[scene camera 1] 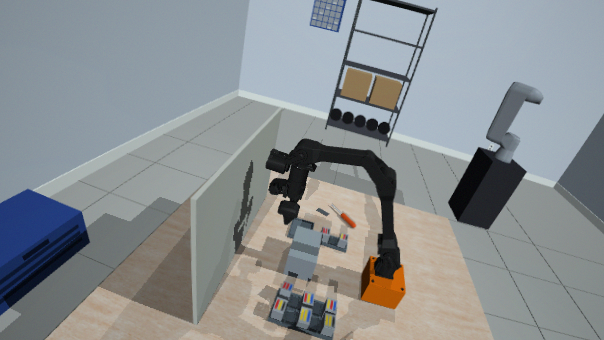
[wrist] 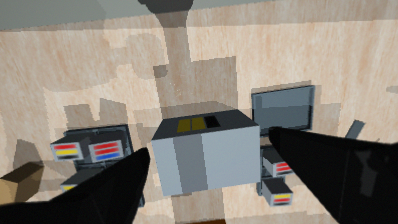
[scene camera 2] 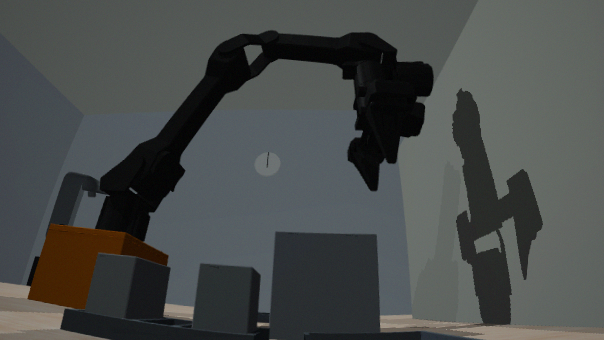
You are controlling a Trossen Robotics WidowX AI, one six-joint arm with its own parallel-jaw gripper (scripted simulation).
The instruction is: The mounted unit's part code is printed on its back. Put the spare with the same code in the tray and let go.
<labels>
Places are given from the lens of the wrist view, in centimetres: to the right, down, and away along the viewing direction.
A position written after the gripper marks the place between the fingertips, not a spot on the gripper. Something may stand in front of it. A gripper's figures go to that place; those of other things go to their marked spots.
gripper point(wrist: 209, 143): 1, 2, 11
grey mounted unit point(wrist: 200, 152): 0, 6, 22
tray point(wrist: 292, 108): 20, -1, 32
The marked spots on the tray and the grey mounted unit are 23 cm apart.
</labels>
